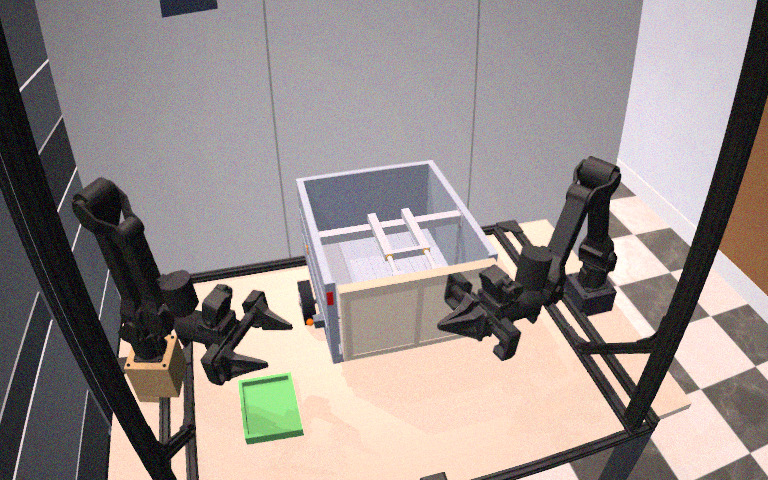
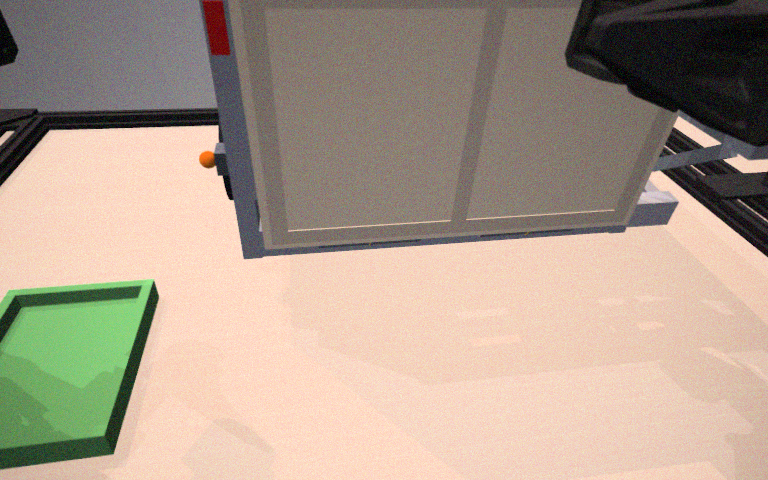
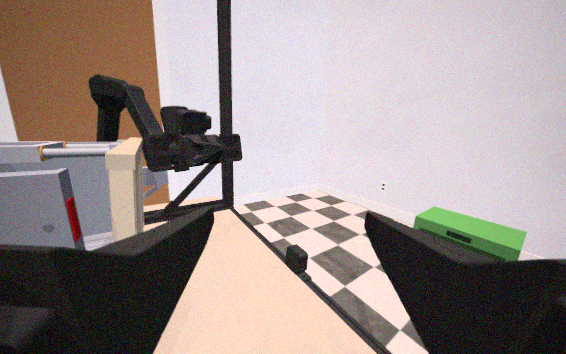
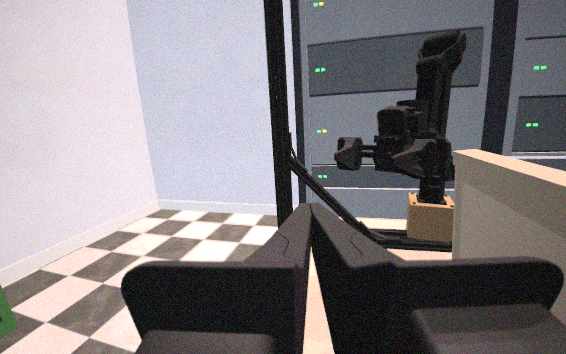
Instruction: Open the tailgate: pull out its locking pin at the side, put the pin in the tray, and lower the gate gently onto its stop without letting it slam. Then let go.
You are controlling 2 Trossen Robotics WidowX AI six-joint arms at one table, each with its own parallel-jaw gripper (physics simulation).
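Pixels of known places: left gripper, fingertip midpoint: (image 1: 280,345) (image 3: 290,216) (image 4: 360,158); right gripper, fingertip midpoint: (image 1: 438,326) (image 2: 594,36) (image 3: 221,148) (image 4: 308,211); left arm's base at its link origin: (image 1: 150,351) (image 4: 430,199); right arm's base at its link origin: (image 1: 591,282).
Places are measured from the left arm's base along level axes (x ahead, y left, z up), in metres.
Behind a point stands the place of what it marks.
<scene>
The beige tailgate (image 1: 376,319) @[x 0.471, y -0.019, z 0.094 m] (image 2: 368,113) @[x 0.480, y -0.017, z 0.093 m] (image 3: 124,195) @[x 0.407, y -0.030, z 0.146 m] (image 4: 505,220) @[x 0.484, y -0.021, z 0.144 m] stands upright and shut across the end of the grey trailer box (image 1: 331,333) @[x 0.385, y -0.004, z 0.048 m] (image 2: 232,118) @[x 0.390, y -0.003, z 0.080 m]. The locking pin's orange ball (image 1: 309,322) @[x 0.337, y 0.066, z 0.013 m] (image 2: 207,159) @[x 0.340, y 0.064, z 0.012 m] sticks out at the trailer's left side, next to a small grey block; its shank is hidden. The green tray (image 1: 275,436) @[x 0.264, y -0.143, z -0.096 m] (image 2: 137,356) @[x 0.304, y -0.057, z -0.100 m] lies on the table at front left, with no pin in it. My left gripper (image 1: 279,345) @[x 0.310, y -0.136, z 0.154 m] (image 3: 290,216) @[x 0.310, y -0.136, z 0.154 m] is open and empty, above the table, left of the pin and behind the tray. My right gripper (image 1: 440,326) @[x 0.567, y -0.125, z 0.171 m] (image 4: 308,211) @[x 0.567, y -0.125, z 0.171 m] is shut and empty, in front of the tailgate's right half.
A wheel (image 1: 306,301) @[x 0.323, y 0.170, z -0.021 m] stands at the trailer's left side, behind the pin. Light bars (image 1: 378,234) @[x 0.483, y 0.129, z 0.179 m] lie inside the trailer box. Dark frame posts (image 1: 688,226) (image 3: 225,100) @[x 0.965, y -0.185, z 0.304 m] rise at the table's edges. A green box (image 3: 470,232) stands beyond the table.
</scene>
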